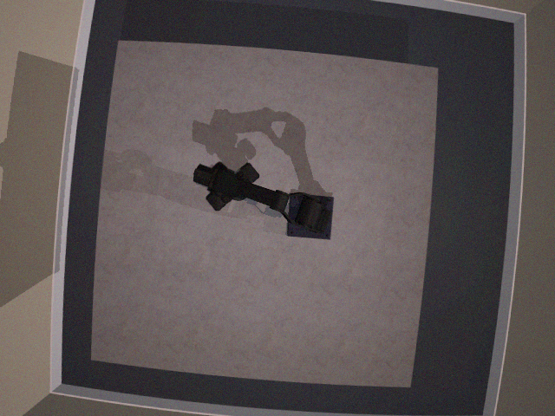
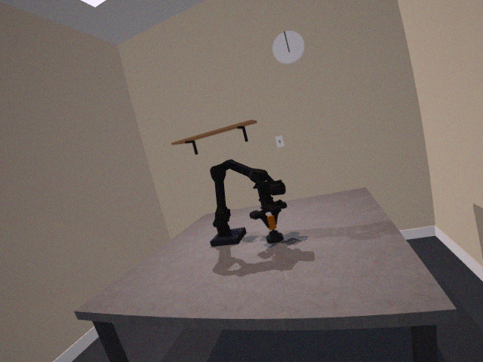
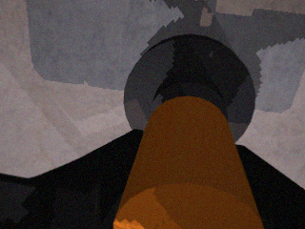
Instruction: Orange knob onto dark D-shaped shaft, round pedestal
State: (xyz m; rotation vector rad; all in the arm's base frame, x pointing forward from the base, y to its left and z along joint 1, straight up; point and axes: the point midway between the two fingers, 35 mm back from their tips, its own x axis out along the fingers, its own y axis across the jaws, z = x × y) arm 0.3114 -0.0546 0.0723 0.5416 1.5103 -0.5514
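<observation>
The orange knob lies 2 cm above my gripper tip. Also, from my gripper tip: round dark pedestal (4 cm below).
</observation>
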